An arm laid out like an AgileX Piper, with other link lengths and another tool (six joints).
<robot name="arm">
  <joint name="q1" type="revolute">
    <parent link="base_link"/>
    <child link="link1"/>
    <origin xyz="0 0 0.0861" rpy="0 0 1.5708"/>
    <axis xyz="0 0 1"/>
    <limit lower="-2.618" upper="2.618"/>
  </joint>
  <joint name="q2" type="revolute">
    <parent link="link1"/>
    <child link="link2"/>
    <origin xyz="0 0 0" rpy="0 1.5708 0"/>
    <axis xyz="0 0 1"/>
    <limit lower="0" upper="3.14"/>
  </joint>
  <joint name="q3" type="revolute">
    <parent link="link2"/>
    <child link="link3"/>
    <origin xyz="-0.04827 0.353 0" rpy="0 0 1.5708"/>
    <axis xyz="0 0 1"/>
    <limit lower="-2.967" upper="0"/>
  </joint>
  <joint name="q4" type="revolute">
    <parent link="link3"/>
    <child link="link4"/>
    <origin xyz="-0.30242 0.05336 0" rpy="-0.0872 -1.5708 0"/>
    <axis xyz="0 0 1"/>
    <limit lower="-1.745" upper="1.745"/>
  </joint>
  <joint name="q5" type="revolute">
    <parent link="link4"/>
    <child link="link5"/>
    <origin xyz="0 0 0" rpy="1.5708 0 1.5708"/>
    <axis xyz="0 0 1"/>
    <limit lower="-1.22" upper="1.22"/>
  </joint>
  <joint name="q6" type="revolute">
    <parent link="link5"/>
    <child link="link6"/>
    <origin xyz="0 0.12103 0" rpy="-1.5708 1.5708 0"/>
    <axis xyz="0 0 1"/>
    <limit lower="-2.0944" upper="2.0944"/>
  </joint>
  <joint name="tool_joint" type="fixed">
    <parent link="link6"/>
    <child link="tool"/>
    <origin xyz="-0.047 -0.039 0.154" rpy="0.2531 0 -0.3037"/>
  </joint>
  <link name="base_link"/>
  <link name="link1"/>
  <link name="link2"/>
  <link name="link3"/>
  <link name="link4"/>
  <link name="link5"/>
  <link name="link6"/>
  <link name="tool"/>
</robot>
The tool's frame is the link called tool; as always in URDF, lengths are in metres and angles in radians.
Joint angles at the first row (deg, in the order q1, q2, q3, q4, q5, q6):
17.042, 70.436, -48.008, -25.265, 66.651, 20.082
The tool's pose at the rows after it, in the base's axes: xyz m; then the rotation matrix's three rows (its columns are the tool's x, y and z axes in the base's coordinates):
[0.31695 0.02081 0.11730], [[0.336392 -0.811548 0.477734], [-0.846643 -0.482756 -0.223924], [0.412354 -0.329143 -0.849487]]
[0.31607 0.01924 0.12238], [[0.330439 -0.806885 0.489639], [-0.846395 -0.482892 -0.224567], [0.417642 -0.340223 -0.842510]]
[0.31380 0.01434 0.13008], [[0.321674 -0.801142 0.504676], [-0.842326 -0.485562 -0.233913], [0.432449 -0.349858 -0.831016]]
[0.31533 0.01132 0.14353], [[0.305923 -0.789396 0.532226], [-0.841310 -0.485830 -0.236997], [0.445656 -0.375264 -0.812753]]
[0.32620 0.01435 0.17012], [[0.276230 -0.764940 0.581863], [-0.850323 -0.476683 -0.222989], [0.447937 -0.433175 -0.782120]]
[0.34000 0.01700 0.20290], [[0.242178 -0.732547 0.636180], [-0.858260 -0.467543 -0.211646], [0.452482 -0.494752 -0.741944]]
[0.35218 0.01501 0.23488], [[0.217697 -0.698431 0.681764], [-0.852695 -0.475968 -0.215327], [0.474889 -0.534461 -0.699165]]
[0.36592 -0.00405 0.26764], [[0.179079 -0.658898 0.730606], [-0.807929 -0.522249 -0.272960], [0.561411 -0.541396 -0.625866]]
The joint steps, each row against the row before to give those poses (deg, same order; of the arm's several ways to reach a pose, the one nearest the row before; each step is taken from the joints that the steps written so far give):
0.001, -1.431, 0.000, -0.435, 0.233, 0.001
-0.001, -0.928, 0.001, -0.263, 0.184, -0.001
0.001, -1.398, 0.000, -0.836, 0.639, 0.000
-0.001, -1.474, -0.756, -0.706, 0.481, -0.001
0.001, -1.061, -2.911, 0.000, 0.243, 0.002
0.000, -0.568, -3.913, -0.292, 0.306, 0.000
0.000, -0.095, -3.972, -1.328, 0.619, -0.669
-0.001, -0.001, -2.880, -5.836, 0.117, -0.380

